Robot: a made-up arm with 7 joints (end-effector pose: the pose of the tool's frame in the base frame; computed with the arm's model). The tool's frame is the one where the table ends. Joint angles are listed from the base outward.
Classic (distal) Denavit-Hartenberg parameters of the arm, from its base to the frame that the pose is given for. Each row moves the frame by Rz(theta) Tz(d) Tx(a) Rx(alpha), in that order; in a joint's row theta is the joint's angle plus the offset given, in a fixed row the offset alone. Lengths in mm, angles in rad.
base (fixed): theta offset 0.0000  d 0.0  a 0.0  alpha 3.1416
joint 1: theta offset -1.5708  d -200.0  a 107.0  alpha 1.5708
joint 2: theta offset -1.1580  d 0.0  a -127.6  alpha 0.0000
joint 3: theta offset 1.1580  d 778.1  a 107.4  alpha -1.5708
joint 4: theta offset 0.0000  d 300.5  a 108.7  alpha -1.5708
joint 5: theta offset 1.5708  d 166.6  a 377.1  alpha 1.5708
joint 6: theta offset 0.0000  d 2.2  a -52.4  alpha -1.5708
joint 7: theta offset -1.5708  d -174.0  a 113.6  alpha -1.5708
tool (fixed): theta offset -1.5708  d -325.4  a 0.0  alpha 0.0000
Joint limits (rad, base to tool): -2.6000..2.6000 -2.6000..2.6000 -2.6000..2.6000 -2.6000..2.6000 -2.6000..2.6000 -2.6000..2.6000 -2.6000..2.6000
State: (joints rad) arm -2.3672 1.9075 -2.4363 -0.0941 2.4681 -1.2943 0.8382
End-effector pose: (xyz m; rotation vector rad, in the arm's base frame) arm 0.3023 -0.3477 0.0399 1.3253 1.5844 -1.1062
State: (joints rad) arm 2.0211 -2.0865 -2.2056 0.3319 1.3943 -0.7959 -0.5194
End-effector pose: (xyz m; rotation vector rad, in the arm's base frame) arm 0.0580 0.4526 0.2576 -1.7792 0.2679 -1.5532
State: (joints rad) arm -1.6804 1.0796 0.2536 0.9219 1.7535 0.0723 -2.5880
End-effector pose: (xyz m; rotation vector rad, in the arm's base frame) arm 0.8091 -1.0016 0.1613 -1.0708 -1.5719 0.1160
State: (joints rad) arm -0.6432 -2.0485 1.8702 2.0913 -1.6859 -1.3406 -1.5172
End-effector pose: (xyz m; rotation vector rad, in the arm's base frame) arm -0.4862 -0.4537 0.1481 -2.9492 0.1547 0.3344
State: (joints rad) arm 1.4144 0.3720 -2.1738 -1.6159 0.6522 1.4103 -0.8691
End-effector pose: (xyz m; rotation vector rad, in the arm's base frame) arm -0.0201 0.4434 0.0315 -0.8481 -0.6989 0.5966
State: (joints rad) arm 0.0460 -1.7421 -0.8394 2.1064 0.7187 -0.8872 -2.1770
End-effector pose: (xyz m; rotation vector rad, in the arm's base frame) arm -1.0529 0.2392 0.5685 -0.2873 2.3724 0.6554
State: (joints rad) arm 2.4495 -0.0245 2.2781 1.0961 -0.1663 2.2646 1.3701
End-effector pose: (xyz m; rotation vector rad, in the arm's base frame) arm 0.2064 0.0319 -0.0966 0.8460 0.9755 1.6669
